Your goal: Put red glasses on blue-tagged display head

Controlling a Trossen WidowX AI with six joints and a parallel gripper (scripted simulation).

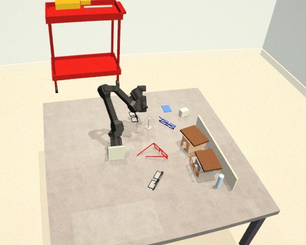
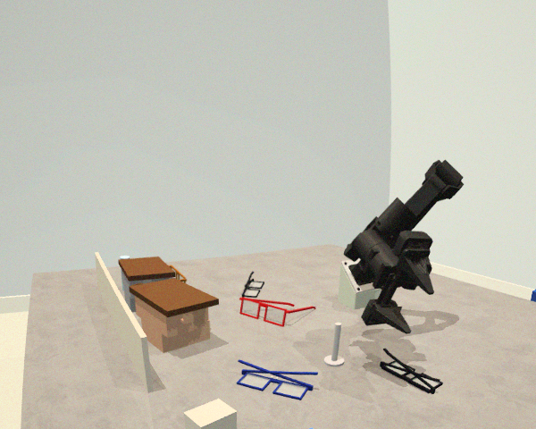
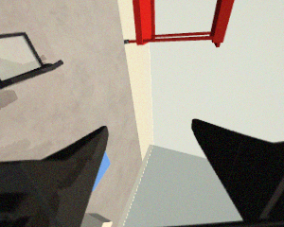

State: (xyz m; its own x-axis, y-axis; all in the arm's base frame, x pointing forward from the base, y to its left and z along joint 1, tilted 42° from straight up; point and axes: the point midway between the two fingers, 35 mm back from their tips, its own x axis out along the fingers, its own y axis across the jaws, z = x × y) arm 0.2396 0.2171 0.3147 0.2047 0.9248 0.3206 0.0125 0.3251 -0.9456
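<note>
The white post lies 17 cm to the right of my gripper tip, 13 cm below it and 2 cm ahead of it. Round my gripper tip: blue card: 21 cm ahead, 15 cm below, 3 cm to the left; then skin-coloured display head: 41 cm to the right, 25 cm ahead, 10 cm below; then cream cube: 32 cm ahead, 13 cm below, 6 cm to the right.
</note>
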